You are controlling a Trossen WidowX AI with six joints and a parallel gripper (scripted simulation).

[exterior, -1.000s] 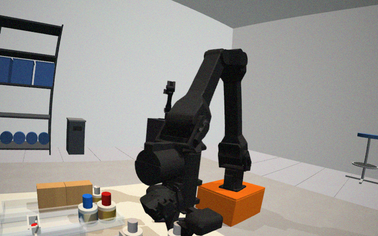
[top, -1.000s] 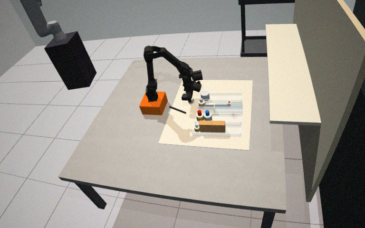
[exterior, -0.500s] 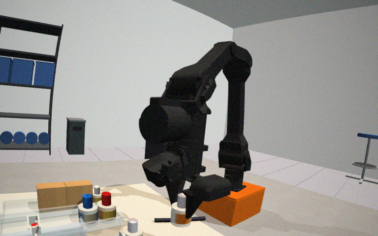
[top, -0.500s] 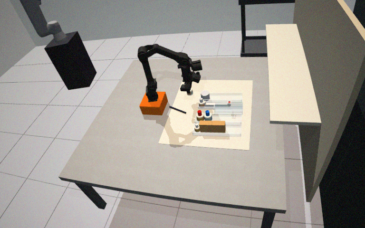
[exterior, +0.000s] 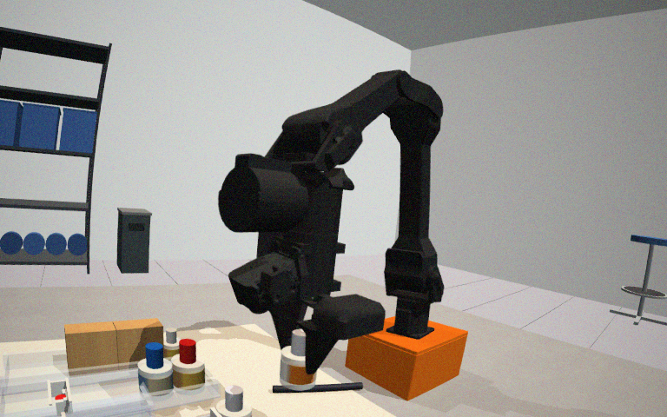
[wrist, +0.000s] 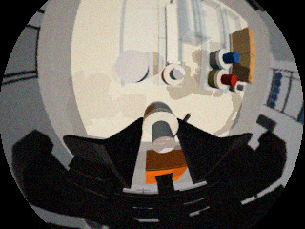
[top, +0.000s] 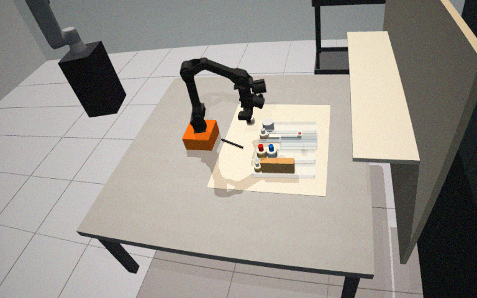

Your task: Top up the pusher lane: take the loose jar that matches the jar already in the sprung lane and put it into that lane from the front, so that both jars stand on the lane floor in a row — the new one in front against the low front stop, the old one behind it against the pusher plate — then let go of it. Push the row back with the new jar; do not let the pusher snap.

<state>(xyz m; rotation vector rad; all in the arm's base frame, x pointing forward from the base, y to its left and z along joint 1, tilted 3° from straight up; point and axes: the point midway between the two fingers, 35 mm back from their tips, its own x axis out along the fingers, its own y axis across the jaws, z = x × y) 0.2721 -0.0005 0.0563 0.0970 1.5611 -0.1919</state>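
Right now the grey-topped cylinder is 80 mm below my gripper tip, 80 mm ahead of it and 30 mm to the left of it. Also, from my gripper tip: black rod: 110 mm behind, 100 mm below, 60 mm to the right; clear sprung lane: 210 mm ahead, 90 mm to the right, 90 mm below; red mark: 240 mm ahead, 110 mm to the right, 30 mm below.
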